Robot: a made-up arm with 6 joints. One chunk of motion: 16 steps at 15 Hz.
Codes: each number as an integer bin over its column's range. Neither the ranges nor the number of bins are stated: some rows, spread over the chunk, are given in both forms.
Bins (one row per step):
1: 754 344 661 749 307 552
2: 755 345 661 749 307 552
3: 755 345 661 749 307 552
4: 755 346 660 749 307 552
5: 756 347 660 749 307 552
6: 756 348 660 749 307 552
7: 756 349 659 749 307 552
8: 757 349 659 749 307 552
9: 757 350 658 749 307 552
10: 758 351 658 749 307 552
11: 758 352 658 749 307 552
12: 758 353 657 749 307 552
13: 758 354 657 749 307 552
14: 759 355 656 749 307 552
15: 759 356 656 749 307 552
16: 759 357 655 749 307 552
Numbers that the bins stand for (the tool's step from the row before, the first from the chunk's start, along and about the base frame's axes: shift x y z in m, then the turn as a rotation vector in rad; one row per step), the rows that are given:
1: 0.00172 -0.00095 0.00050 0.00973 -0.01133 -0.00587
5: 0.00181 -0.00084 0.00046 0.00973 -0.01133 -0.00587
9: 0.00186 -0.00074 0.00039 0.00973 -0.01133 -0.00587
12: 0.00190 -0.00063 0.00036 0.00973 -0.01133 -0.00587
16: 0.00195 -0.00049 0.00029 0.00973 -0.01133 -0.00587
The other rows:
2: 0.00176 -0.00091 0.00050 0.00973 -0.01133 -0.00587
3: 0.00176 -0.00091 0.00050 0.00973 -0.01133 -0.00587
4: 0.00176 -0.00088 0.00046 0.00973 -0.01133 -0.00587
6: 0.00181 -0.00081 0.00046 0.00973 -0.01133 -0.00587
7: 0.00181 -0.00077 0.00043 0.00973 -0.01133 -0.00587
8: 0.00186 -0.00077 0.00043 0.00973 -0.01133 -0.00587
10: 0.00190 -0.00070 0.00039 0.00973 -0.01133 -0.00587
11: 0.00190 -0.00067 0.00039 0.00973 -0.01133 -0.00587
13: 0.00190 -0.00060 0.00036 0.00973 -0.01133 -0.00587
14: 0.00195 -0.00056 0.00033 0.00973 -0.01133 -0.00587
15: 0.00195 -0.00053 0.00033 0.00973 -0.01133 -0.00587

